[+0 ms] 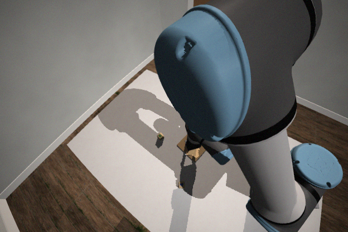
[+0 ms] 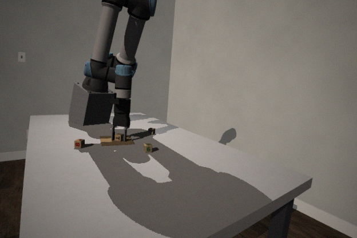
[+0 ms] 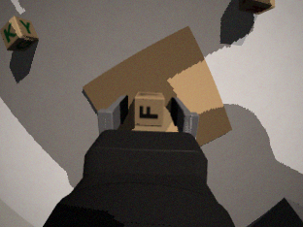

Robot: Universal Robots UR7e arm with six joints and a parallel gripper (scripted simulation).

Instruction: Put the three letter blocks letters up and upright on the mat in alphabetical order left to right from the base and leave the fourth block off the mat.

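The tan mat is 1 cm behind my hand, 1 cm to the right of it and 2 cm below it. The rest, counted from my hand: block (4 cm ahead, 17 cm to the right, 1 cm below).
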